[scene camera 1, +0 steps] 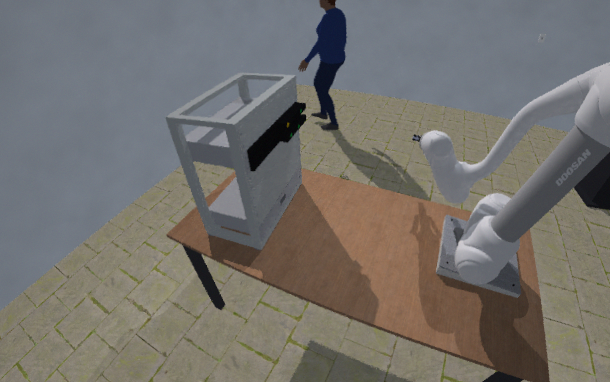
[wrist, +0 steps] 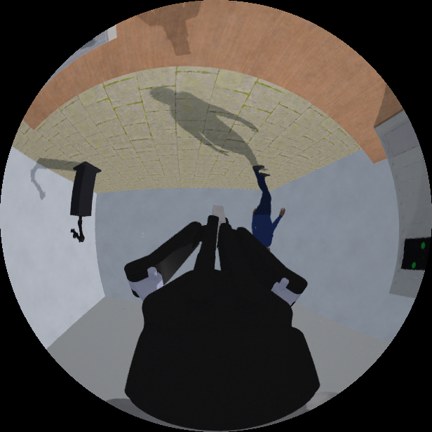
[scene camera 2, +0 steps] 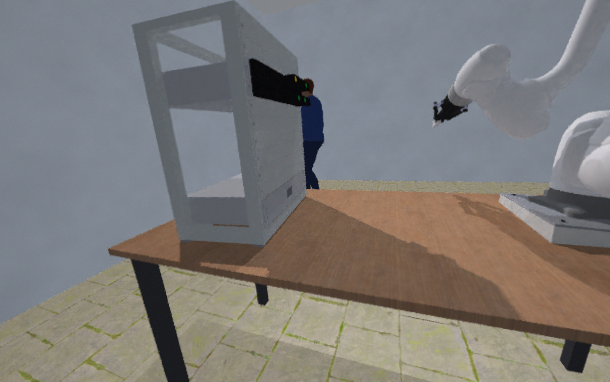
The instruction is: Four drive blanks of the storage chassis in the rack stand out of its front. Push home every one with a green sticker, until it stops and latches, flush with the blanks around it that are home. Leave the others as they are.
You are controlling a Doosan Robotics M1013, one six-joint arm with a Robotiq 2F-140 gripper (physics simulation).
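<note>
The rack [scene camera 1: 245, 190] [scene camera 2: 275, 145] [wrist: 412, 200] stands on the table. Its black storage chassis [scene camera 1: 262, 149] [scene camera 2: 267, 82] crosses the upper front; part of it shows at the right edge of the wrist view. Blanks stand out at the chassis's far end. Three green stickers, one of them a green sticker [scene camera 1: 301, 111] [scene camera 2: 306, 86], and one yellow sticker [scene camera 1: 288, 125] [scene camera 2: 295, 79] show there. The wrist view shows two green stickers, the upper green sticker [wrist: 423, 245] and the lower green sticker [wrist: 413, 265]. How far each blank stands out is too small to tell. My gripper [scene camera 1: 415, 138] [scene camera 2: 435, 123] [wrist: 216, 213] is shut and empty, well away from the rack's front.
The wooden table [scene camera 1: 340, 240] [scene camera 2: 380, 240] [wrist: 300, 50] carries the rack and the arm's base plate [scene camera 1: 447, 250] [scene camera 2: 545, 217]. A person in blue [scene camera 1: 332, 37] [scene camera 2: 312, 120] [wrist: 262, 227] stands beyond the table. A black pedestal [wrist: 83, 190] stands on the floor at the left of the wrist view.
</note>
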